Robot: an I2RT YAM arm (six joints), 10 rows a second.
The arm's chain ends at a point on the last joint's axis. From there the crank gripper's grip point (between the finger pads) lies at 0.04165 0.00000 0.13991 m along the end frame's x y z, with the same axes.
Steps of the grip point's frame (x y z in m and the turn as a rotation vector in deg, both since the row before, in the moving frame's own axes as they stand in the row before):
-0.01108, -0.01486, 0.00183, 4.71, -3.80, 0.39
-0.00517, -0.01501, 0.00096, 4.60, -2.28, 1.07
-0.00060, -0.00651, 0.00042, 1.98, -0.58, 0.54
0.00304, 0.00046, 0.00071, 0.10, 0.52, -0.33
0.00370, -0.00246, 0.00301, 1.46, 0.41, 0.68
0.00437, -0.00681, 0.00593, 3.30, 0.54, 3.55
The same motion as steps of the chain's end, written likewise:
-0.00176, -0.00352, -0.00016, 4.71, -3.80, 0.39
0.00033, -0.00445, -0.00016, 4.60, -2.28, 1.07
0.00080, -0.00205, 0.00008, 1.98, -0.58, 0.54
0.00177, 0.00095, 0.00109, 0.10, 0.52, -0.33
0.00268, 0.00060, 0.00335, 1.46, 0.41, 0.68
0.00289, -0.00139, 0.00649, 3.30, 0.54, 3.55

